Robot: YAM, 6 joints.
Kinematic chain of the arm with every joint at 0, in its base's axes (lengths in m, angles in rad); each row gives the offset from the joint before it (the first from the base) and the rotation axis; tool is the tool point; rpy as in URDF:
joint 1: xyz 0 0 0.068 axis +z
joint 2: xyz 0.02 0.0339 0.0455 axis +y
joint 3: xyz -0.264 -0.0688 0 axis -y
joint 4: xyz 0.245 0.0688 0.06 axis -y
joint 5: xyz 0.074 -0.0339 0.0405 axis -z
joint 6: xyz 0.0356 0 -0.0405 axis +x
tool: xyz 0 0 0 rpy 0 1.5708 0
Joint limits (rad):
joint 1: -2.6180..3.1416
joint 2: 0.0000..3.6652
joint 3: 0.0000..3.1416
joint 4: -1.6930..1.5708
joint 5: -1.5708..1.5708
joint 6: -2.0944..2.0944
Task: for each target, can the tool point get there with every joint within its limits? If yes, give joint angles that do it. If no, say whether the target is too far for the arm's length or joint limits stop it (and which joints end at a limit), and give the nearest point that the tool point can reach.
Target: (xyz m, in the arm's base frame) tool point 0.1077 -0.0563 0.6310
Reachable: yes | joints -0.4896 1.3624 2.5050 -1.0382 -0.0275 -1.7658
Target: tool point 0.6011 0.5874 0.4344
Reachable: no: too far | nearest point 0.4312 0.4213 0.3415 | short by 0.255 m
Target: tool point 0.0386 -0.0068 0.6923
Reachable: yes | joints 0.8135 1.2769 2.2720 0.6323 1.1628 0.0571
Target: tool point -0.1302 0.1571 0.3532
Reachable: yes | joints 2.1146 1.2663 1.3422 -1.4168 -1.0073 1.1267
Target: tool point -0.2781 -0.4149 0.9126
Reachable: no: too far | nearest point -0.1904 -0.2841 0.6501 | short by 0.306 m
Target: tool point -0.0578 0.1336 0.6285
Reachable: yes | joints -0.9384 0.7294 1.9450 0.2881 -1.1442 0.7571
